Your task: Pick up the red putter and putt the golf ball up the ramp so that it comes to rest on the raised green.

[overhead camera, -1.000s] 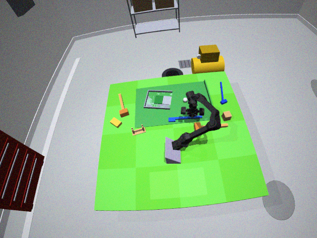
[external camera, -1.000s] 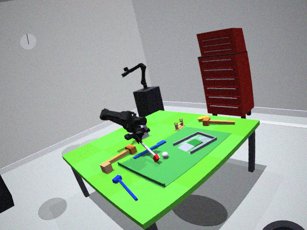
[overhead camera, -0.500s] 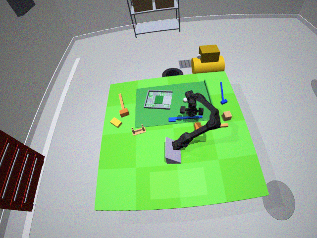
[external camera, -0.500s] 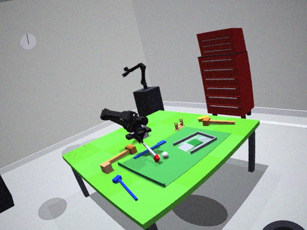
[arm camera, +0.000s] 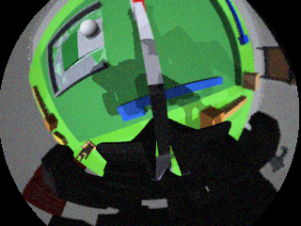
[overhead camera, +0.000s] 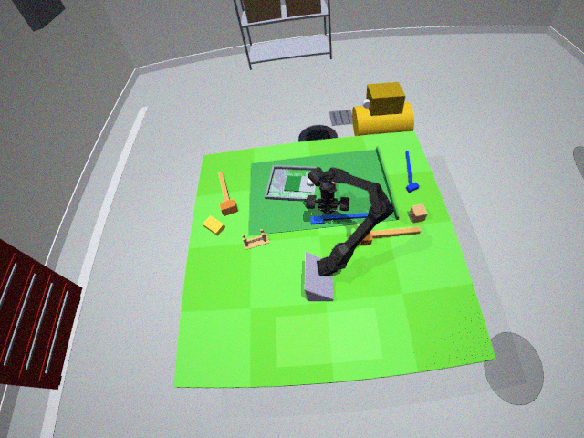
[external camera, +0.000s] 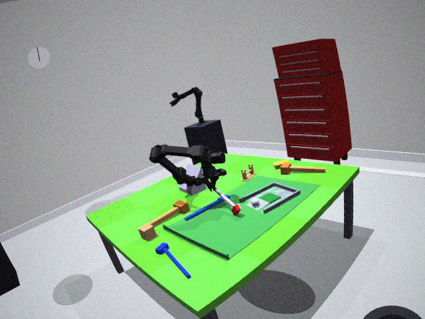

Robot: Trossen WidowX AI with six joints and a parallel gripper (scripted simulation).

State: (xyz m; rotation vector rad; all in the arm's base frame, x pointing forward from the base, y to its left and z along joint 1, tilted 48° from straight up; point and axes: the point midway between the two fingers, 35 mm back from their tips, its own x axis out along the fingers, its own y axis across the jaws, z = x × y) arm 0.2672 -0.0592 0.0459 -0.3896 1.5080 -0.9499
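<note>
Now: gripper tip 11 cm short of the red putter and 3 cm to the left of it. Round my gripper tip: small wooden stand (4 cm behind, 36 cm to the left, 4 cm below); white golf ball (25 cm ahead, 4 cm to the left, 5 cm below); dark green mat (21 cm ahead, 1 cm to the left, 7 cm below).
</note>
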